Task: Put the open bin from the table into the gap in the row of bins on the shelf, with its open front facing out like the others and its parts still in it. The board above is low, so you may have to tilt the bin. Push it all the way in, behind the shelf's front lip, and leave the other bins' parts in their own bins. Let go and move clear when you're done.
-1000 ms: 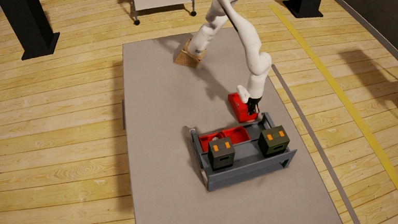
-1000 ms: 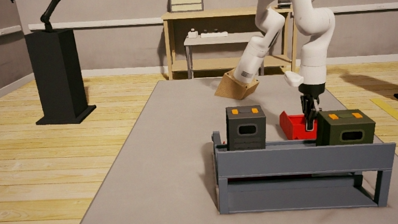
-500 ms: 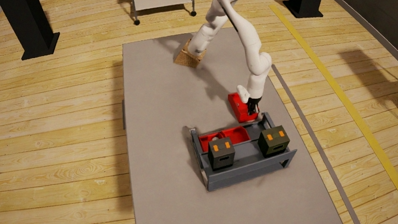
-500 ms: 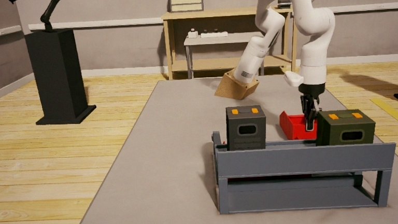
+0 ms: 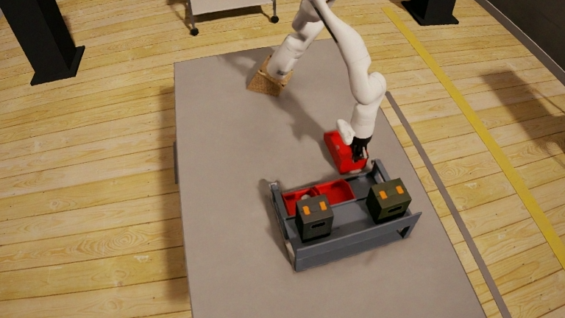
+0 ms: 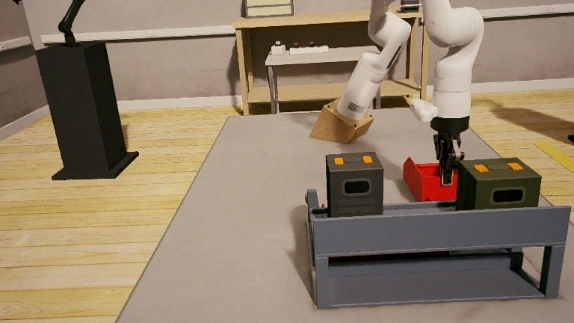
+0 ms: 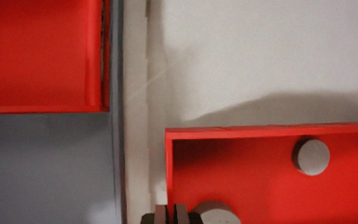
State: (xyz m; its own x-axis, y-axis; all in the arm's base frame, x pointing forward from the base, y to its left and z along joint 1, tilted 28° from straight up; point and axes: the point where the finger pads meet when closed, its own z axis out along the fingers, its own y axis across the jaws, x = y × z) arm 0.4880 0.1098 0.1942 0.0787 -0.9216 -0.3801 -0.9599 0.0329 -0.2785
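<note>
The grey round part lies 10 cm behind my hand, 7 cm below it and 3 cm to the right of it. The rest, counted from my hand: dark grey box: 24 cm ahead, 21 cm to the right, 8 cm above; then green box: 23 cm ahead, 7 cm above, 2 cm to the left; then grey shelf: 17 cm ahead, 10 cm to the right, 1 cm below.
</note>
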